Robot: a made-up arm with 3 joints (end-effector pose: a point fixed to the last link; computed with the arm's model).
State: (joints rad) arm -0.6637 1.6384 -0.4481
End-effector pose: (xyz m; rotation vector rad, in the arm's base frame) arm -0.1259 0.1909 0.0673 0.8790 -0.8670 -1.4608
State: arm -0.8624 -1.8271 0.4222
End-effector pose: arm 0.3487 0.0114 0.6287 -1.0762 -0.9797 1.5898
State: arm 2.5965 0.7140 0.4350
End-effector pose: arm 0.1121 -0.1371 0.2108 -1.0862 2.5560 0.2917
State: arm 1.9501 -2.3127 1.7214
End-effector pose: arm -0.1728 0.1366 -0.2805 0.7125 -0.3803 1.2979
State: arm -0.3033 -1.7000 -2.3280
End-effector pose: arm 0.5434 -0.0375 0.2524 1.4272 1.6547 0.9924
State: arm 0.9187 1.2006 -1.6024
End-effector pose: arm -0.1675 0.0255 0.2741 0.7967 -0.2435 -1.3730
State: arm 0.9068 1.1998 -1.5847
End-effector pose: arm -0.1685 0.0249 0.2732 0.7909 -0.2397 -1.3688
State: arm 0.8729 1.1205 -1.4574
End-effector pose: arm -0.1687 -0.0078 0.2728 0.7589 -0.1182 -1.3201
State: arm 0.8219 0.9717 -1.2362
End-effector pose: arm -0.1611 -0.0688 0.2678 0.6895 0.0864 -1.2013
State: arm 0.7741 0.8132 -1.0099
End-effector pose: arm -0.1426 -0.1308 0.2561 0.5987 0.2692 -1.0409
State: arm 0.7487 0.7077 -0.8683
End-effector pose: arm -0.1245 -0.1691 0.2457 0.5323 0.3703 -0.9218
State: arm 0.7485 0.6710 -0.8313
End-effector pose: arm -0.1172 -0.1817 0.2419 0.5151 0.4042 -0.8833
